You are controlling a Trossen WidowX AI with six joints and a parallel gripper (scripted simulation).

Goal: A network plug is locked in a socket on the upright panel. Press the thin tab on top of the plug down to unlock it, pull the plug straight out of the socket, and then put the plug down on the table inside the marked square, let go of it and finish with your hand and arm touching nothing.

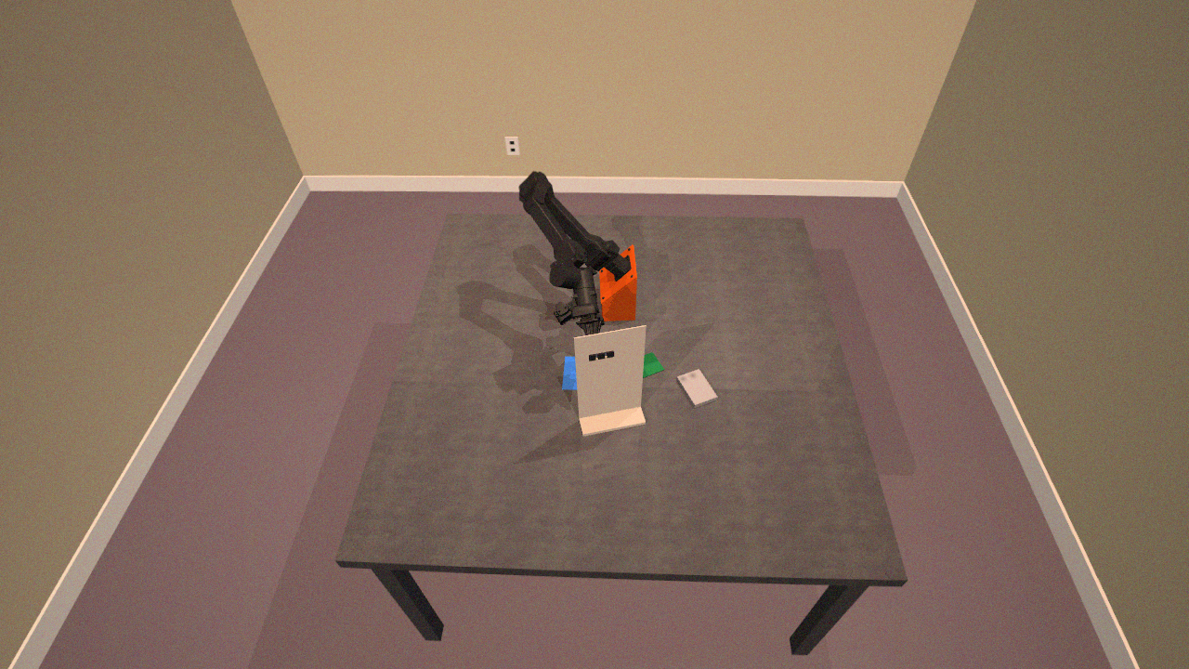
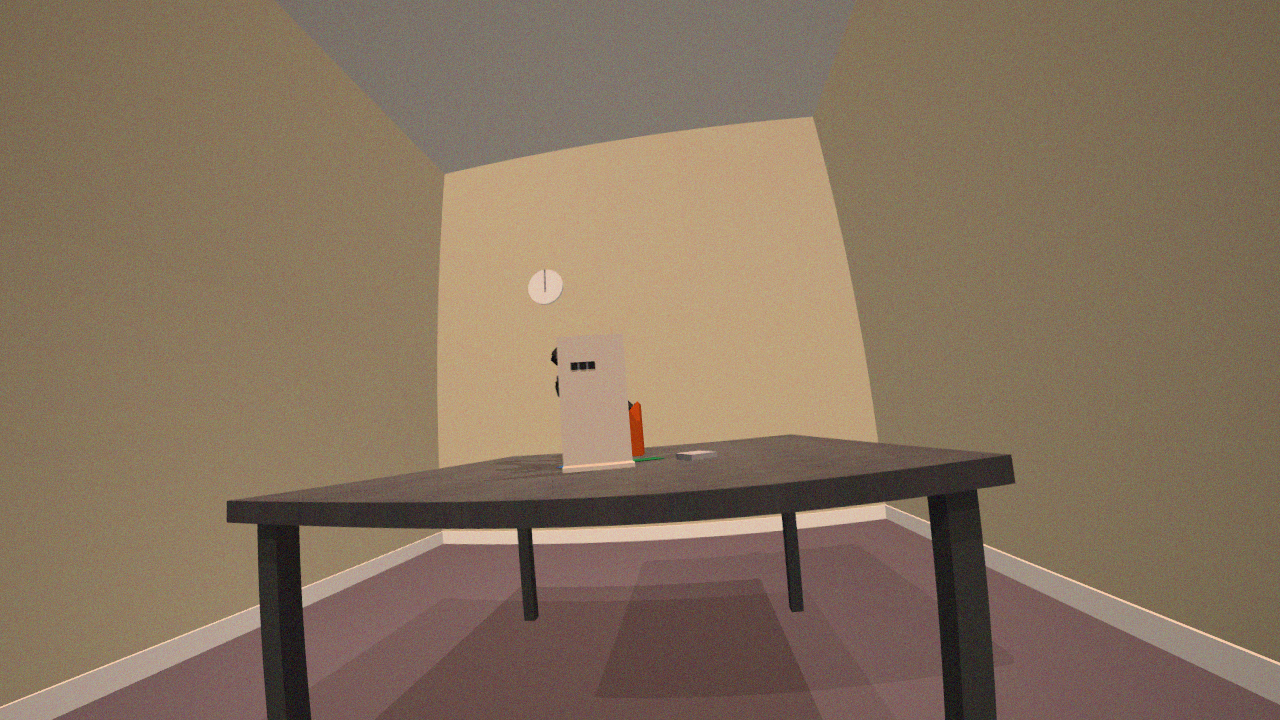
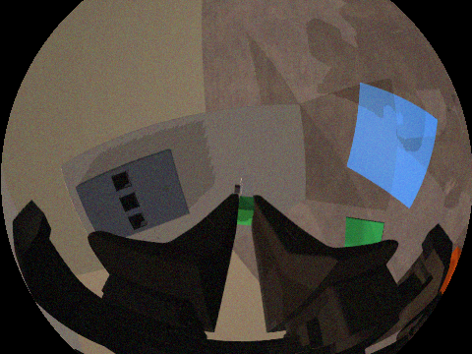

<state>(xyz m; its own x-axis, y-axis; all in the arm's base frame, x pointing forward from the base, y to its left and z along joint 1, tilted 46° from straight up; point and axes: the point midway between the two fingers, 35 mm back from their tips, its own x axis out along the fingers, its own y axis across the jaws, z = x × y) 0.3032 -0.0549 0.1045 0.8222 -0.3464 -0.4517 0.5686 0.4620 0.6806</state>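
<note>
Now: the blue square 180 mm below my gripper tip, 60 mm behind it and 20 mm to the right of it. The rest, counted from my gripper tip: beige panel (100 mm ahead, 30 mm to the left, 20 mm below); then green plug (10 mm ahead).
</note>
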